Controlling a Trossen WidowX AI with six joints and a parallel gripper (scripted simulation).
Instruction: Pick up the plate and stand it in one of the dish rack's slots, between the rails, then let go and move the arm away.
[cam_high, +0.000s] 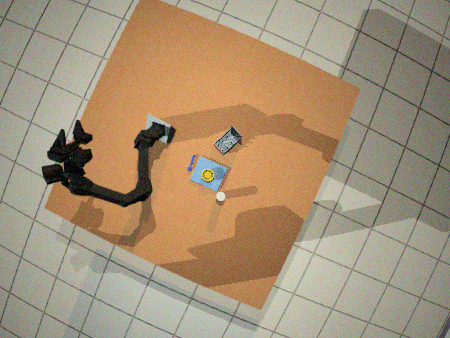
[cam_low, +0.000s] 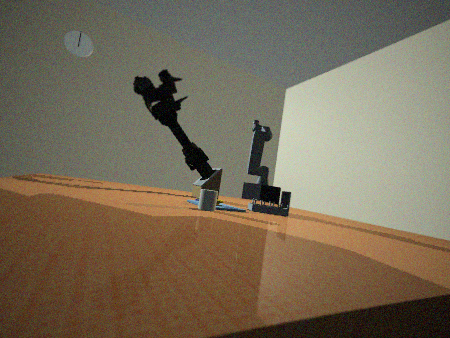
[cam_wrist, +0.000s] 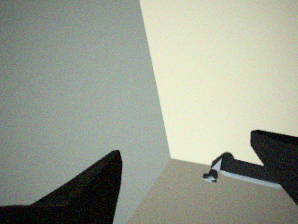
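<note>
Now: the yellow plate 47 cm ahead of my gripper tip, 3 cm to the right of it and 50 cm below it. The rest, counted from my gripper tip: blue spoon 37 cm ahead, 1 cm to the right, 52 cm below; then light blue mat 47 cm ahead, 2 cm to the right, 52 cm below; then dish rack 51 cm ahead, 17 cm to the left, 50 cm below.
</note>
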